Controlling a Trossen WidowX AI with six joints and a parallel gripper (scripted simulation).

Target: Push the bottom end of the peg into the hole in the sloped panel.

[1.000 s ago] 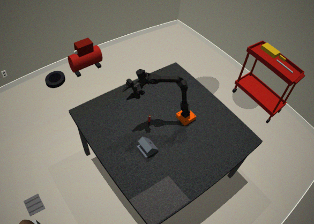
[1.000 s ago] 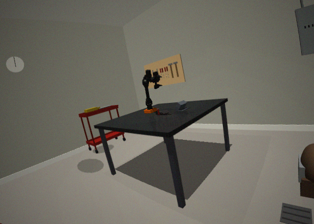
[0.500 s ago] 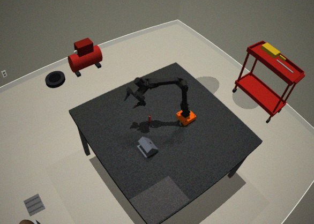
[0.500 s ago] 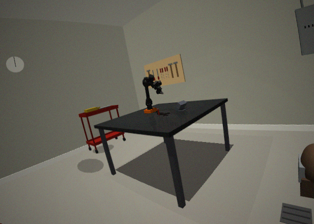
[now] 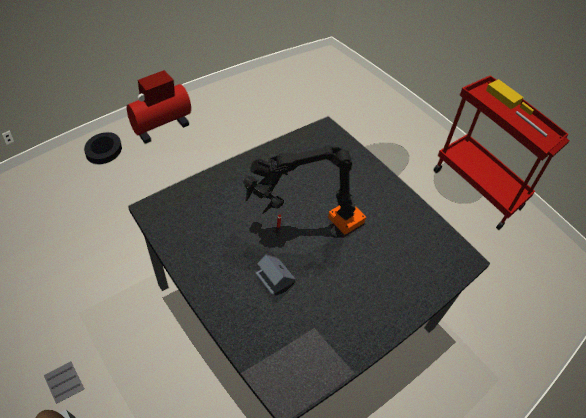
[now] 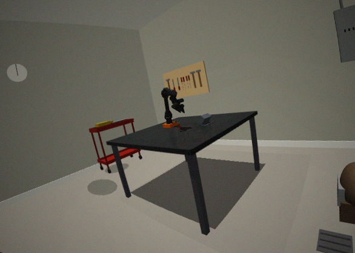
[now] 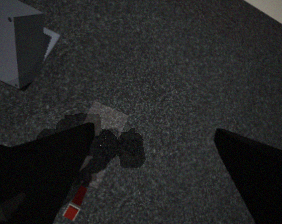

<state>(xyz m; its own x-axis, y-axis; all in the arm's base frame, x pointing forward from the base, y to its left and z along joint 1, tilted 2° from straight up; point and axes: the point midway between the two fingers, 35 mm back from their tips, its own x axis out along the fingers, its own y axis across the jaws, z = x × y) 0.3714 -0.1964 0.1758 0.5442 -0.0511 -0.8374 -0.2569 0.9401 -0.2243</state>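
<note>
Right now my gripper tip is 110 mm past the red square peg, 40 mm to the right of it and 120 mm above it. Also, from my gripper tip: grey sloped panel: 70 mm ahead, 250 mm to the left, 140 mm below.
</note>
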